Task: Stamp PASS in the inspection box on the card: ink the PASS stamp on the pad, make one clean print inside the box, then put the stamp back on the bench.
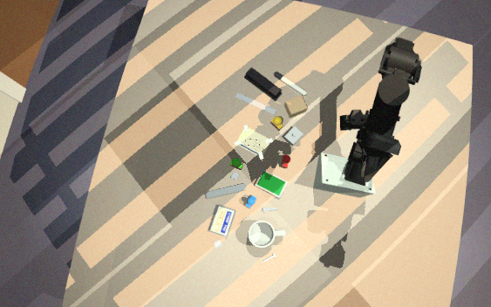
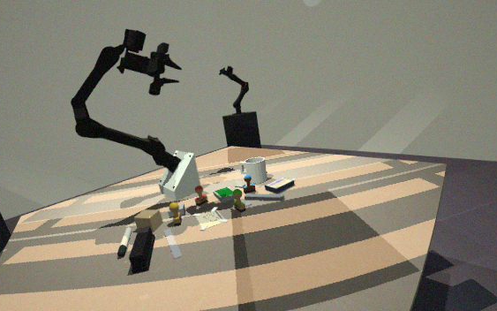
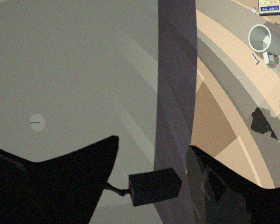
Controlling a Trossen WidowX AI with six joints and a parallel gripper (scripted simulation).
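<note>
My gripper tip is now 430 mm above the green-knobbed stamp, 300 mm short of it and 10 mm to the left of it. From my gripper tip the other things lie so: red stamp (430 mm below, 150 mm ahead, 70 mm to the right); then mug (420 mm below, 170 mm to the left, 140 mm ahead); then green ink pad (450 mm below, 170 mm ahead, 10 mm to the left).
</note>
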